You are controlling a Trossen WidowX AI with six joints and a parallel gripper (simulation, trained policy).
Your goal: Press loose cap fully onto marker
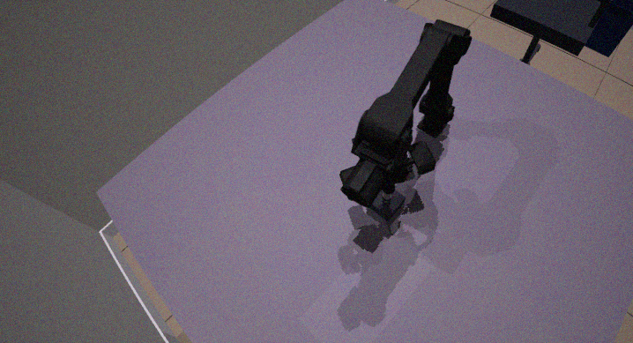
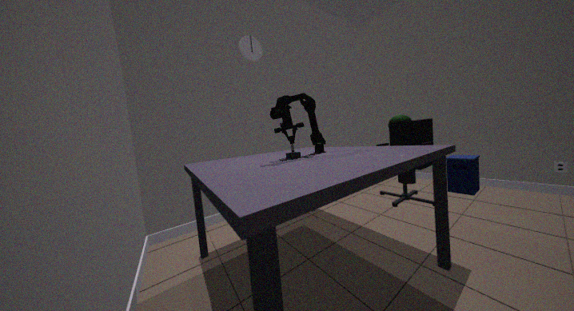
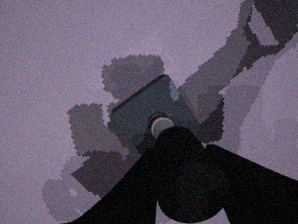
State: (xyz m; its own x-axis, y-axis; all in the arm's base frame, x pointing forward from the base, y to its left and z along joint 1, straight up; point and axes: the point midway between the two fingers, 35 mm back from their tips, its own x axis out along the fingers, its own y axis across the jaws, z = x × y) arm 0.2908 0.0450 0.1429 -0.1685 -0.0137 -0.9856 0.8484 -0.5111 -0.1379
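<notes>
Right now the grey holder block is 90 mm below my gripper tip. From my gripper tip the other things lie so: dark cap (10 mm above).
</notes>
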